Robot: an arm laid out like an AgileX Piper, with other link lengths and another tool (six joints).
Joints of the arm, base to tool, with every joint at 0 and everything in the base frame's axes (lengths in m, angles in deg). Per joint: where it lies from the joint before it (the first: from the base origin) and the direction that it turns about. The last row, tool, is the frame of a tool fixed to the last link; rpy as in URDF.
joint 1: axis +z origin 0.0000 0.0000 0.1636
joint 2: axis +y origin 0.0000 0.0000 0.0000
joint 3: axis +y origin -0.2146 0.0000 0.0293
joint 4: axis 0.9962 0 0.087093 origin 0.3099 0.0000 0.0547
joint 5: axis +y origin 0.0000 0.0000 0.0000
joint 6: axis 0.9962 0 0.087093 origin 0.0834 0.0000 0.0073
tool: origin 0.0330 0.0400 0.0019 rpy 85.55 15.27 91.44
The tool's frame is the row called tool.
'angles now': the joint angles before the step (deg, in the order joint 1, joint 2, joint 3, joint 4, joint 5, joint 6). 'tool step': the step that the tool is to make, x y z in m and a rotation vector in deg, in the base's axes. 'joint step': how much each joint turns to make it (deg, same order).
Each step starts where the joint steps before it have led.
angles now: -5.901, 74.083, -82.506, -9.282, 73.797, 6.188
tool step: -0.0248, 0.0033, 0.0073, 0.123, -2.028, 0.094
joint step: 0.007, -6.767, 4.825, 0.339, -0.062, 0.009
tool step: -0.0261, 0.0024, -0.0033, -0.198, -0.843, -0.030
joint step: -0.017, -7.271, 6.397, -0.104, 0.012, -0.020
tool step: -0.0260, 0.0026, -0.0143, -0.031, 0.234, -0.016
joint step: 0.008, -7.719, 7.955, -0.062, -0.006, 0.009
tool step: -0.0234, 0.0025, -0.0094, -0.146, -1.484, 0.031
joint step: 0.011, -7.698, 6.722, -0.007, -0.511, 0.067
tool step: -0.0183, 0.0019, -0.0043, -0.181, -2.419, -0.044
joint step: -0.021, -6.584, 4.817, 0.014, -0.642, 0.153
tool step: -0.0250, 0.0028, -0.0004, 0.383, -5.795, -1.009
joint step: 0.001, -10.128, 6.006, 0.056, -1.379, 1.607
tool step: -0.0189, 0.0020, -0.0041, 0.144, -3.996, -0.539
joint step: 0.017, -8.137, 4.807, -0.012, -0.506, 0.873
